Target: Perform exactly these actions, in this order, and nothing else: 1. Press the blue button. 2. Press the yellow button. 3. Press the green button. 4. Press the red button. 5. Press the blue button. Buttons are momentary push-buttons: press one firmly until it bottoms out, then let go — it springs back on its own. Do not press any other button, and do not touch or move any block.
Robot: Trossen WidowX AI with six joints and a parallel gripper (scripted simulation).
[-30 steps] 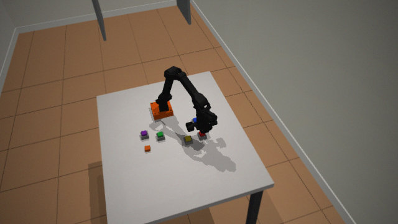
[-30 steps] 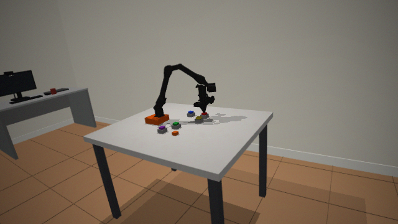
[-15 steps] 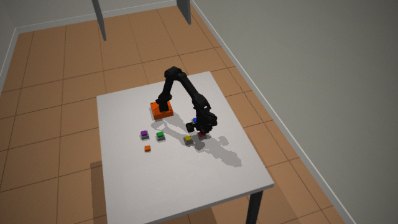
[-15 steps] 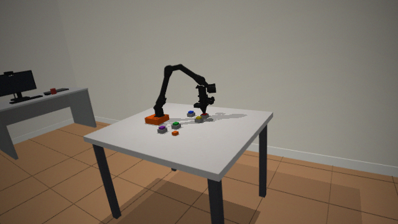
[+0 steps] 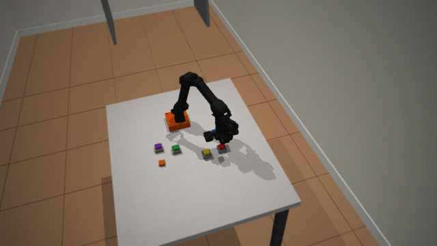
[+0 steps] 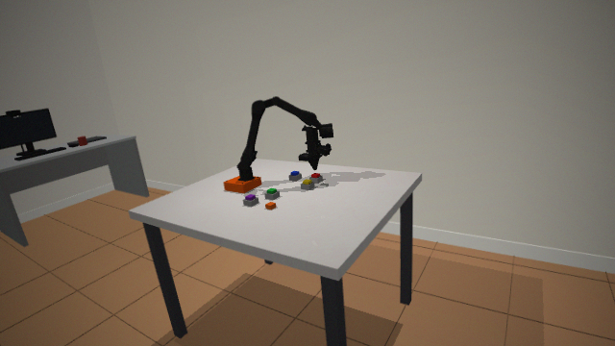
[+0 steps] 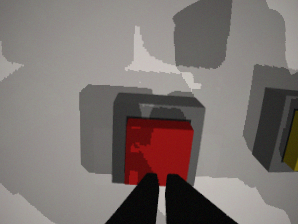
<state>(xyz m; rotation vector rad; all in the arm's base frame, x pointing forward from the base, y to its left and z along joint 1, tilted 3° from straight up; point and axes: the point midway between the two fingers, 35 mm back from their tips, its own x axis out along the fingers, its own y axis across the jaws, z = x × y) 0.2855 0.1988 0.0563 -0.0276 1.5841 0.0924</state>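
The red button is 3 cm below my gripper tip. From my gripper tip the other things lie so: green button (6 cm behind, 26 cm to the right, 3 cm below); blue button (13 cm behind, 1 cm to the right, 3 cm below); yellow button (2 cm ahead, 9 cm to the right, 3 cm below).
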